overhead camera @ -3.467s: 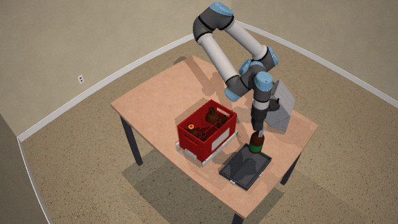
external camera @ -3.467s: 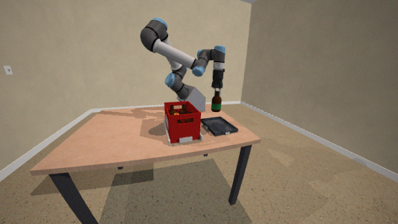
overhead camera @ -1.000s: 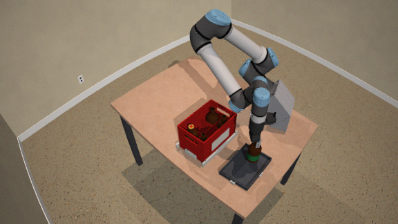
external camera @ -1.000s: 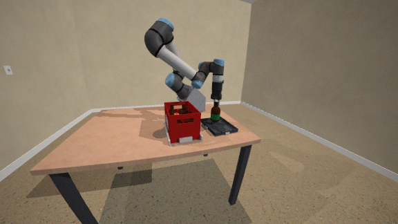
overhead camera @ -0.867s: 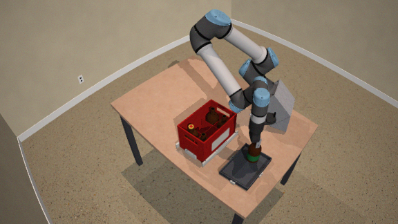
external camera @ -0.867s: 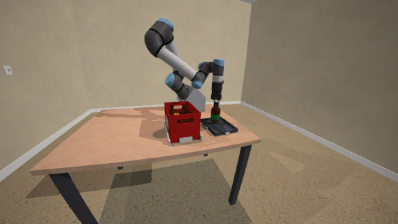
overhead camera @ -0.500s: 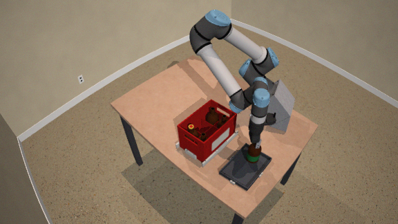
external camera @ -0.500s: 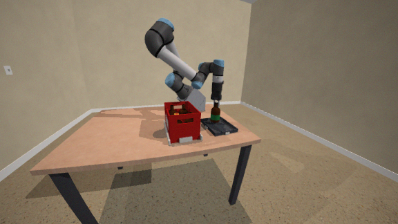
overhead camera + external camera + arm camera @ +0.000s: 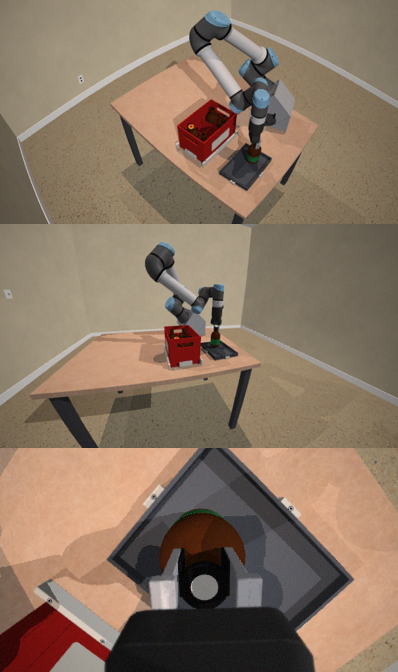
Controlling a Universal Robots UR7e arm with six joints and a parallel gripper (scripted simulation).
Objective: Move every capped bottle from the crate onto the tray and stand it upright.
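My gripper is now 60 mm above the white-capped bottle. Round my hand: dark tray 140 mm below, 60 mm ahead; red crate 290 mm to the right, 70 mm below, 60 mm ahead.
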